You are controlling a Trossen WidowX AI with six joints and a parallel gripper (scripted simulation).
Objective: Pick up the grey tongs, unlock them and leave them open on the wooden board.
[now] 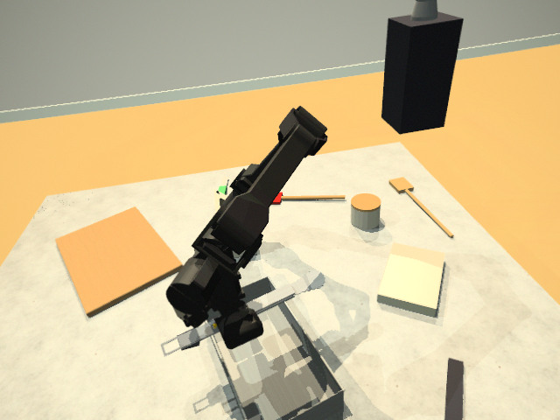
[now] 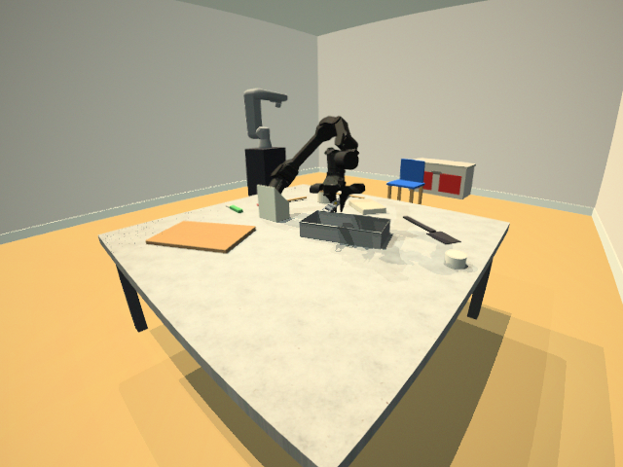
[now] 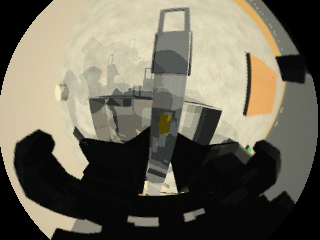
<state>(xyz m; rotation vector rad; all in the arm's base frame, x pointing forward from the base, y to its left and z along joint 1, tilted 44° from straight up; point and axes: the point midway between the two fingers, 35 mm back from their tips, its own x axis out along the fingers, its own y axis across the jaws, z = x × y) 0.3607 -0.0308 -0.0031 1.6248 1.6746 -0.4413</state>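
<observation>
The roasting tin is 5 cm to the left of my gripper tip and 7 cm below it. Round my gripper tip: dark spatula 24 cm ahead, 29 cm to the left, 10 cm below; then yellow lock piece 2 cm to the right, 4 cm above; then white puck 41 cm ahead, 5 cm to the left, 8 cm below.
</observation>
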